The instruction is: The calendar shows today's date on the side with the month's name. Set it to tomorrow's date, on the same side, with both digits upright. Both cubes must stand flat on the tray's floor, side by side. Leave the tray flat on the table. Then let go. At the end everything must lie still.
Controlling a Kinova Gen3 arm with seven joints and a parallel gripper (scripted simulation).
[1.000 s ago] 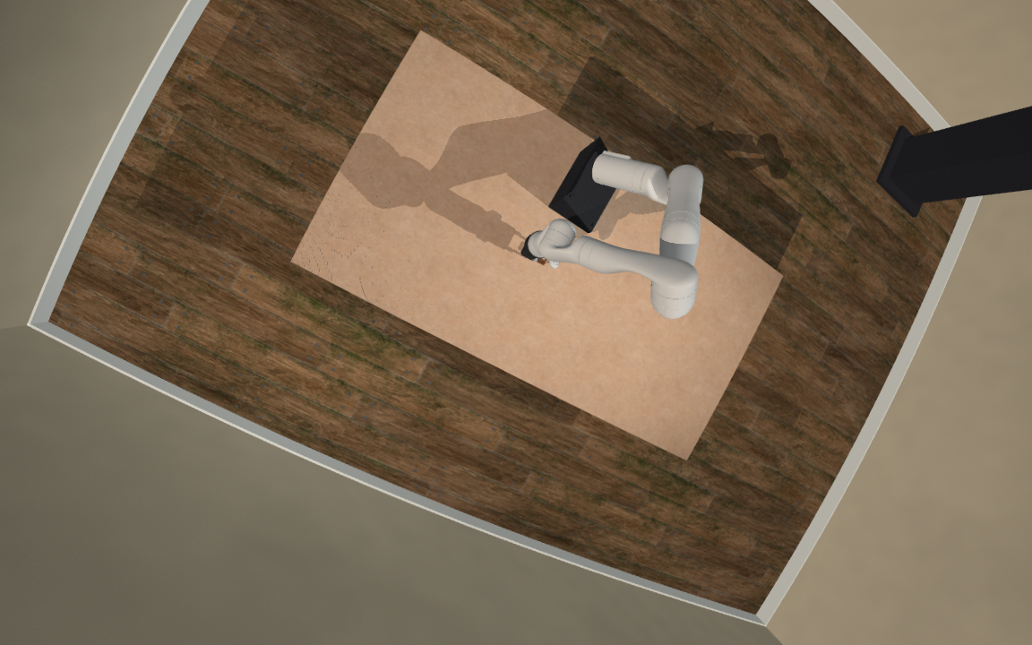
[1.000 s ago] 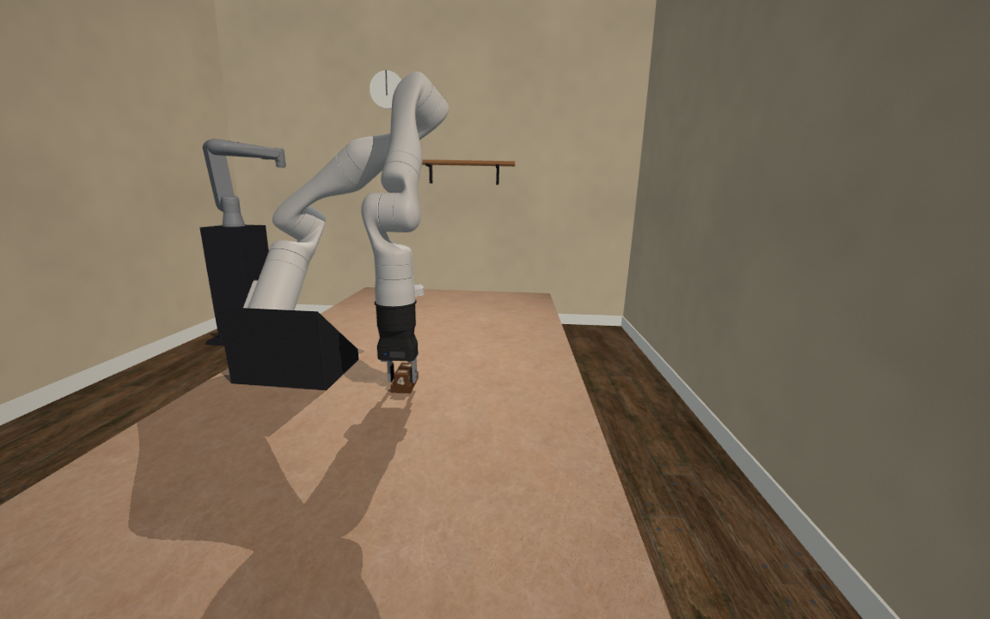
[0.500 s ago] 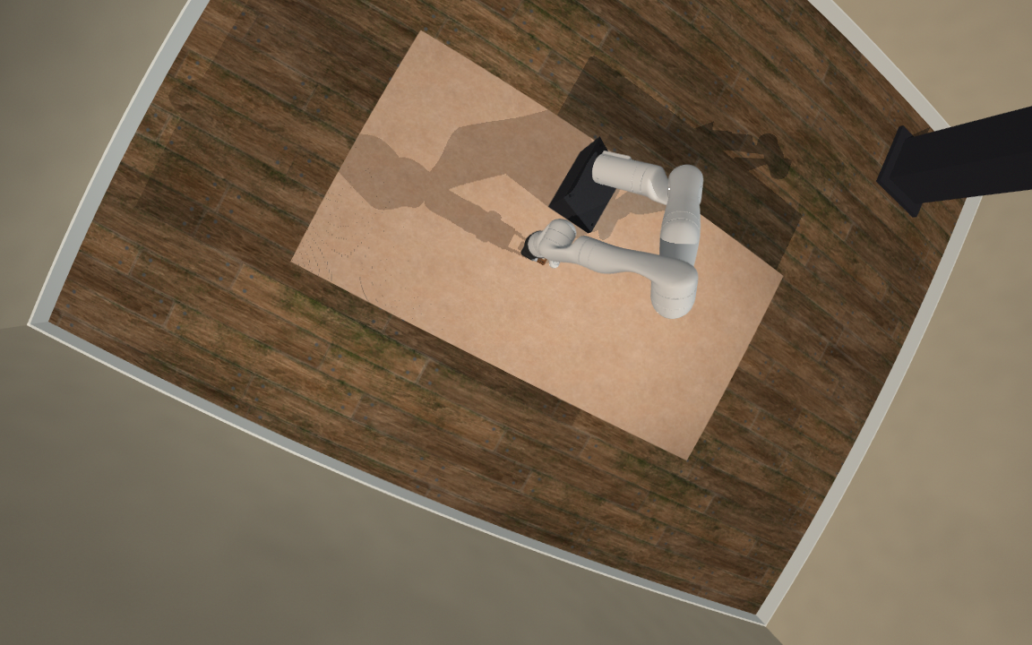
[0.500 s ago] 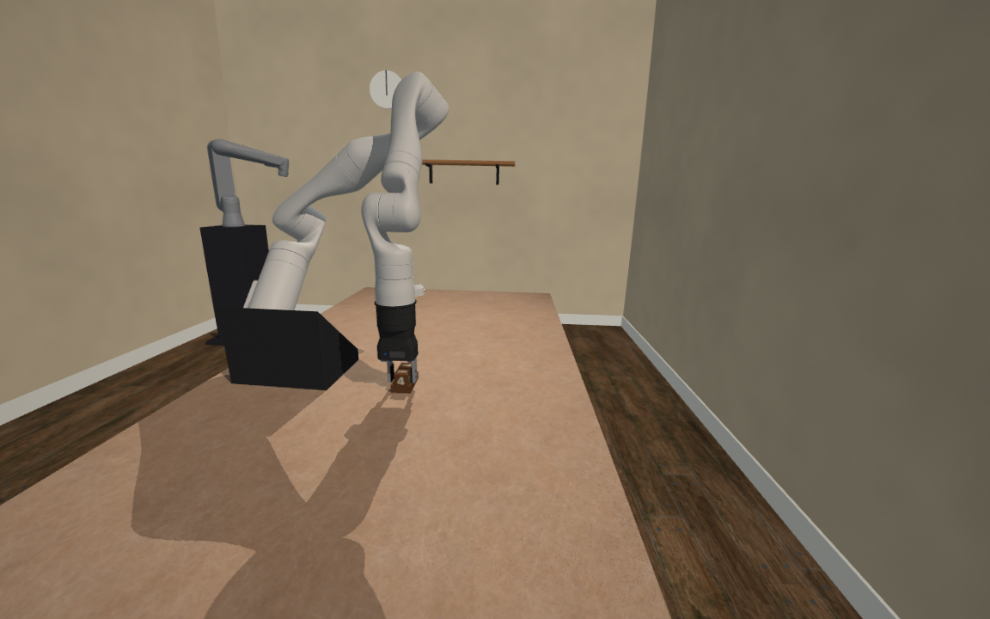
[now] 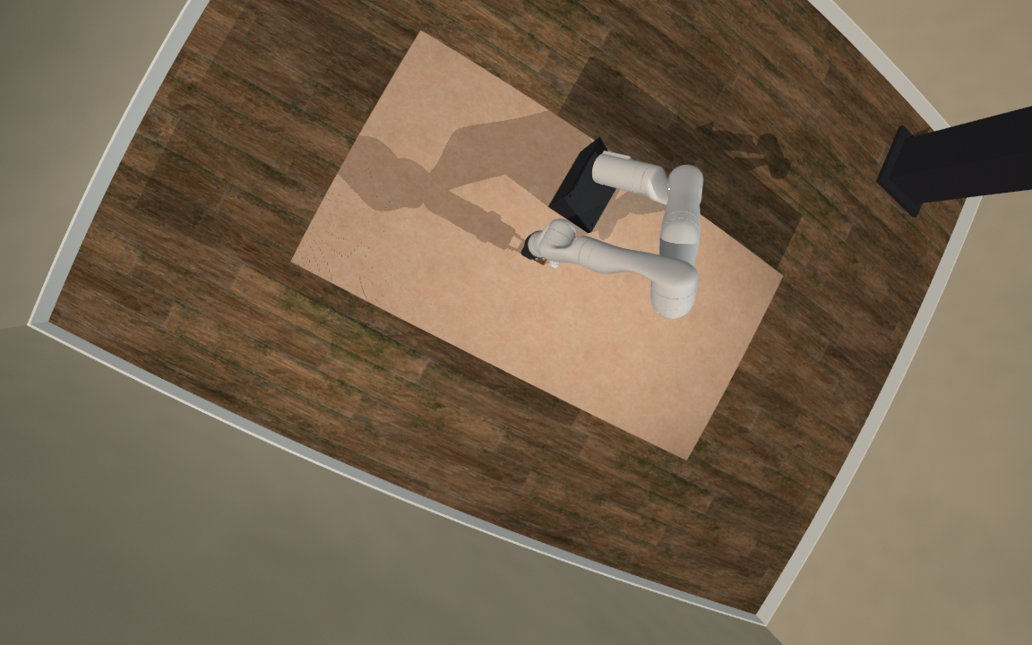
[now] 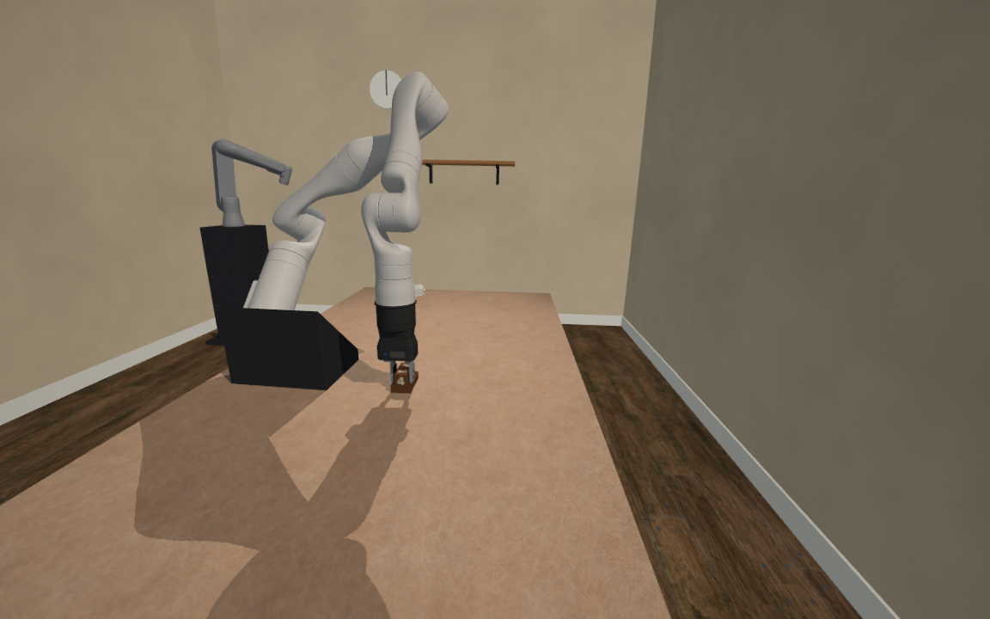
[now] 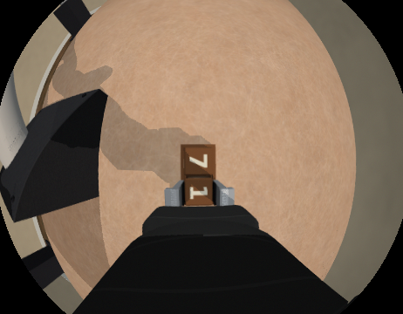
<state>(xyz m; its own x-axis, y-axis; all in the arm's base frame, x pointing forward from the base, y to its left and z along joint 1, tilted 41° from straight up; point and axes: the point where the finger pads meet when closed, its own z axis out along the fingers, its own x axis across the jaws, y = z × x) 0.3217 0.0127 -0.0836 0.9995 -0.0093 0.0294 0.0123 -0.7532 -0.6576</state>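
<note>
The brown cube lies 10 mm below my hand. Round my hand: dark wooden tray 20 mm to the left, 30 mm below.
</note>
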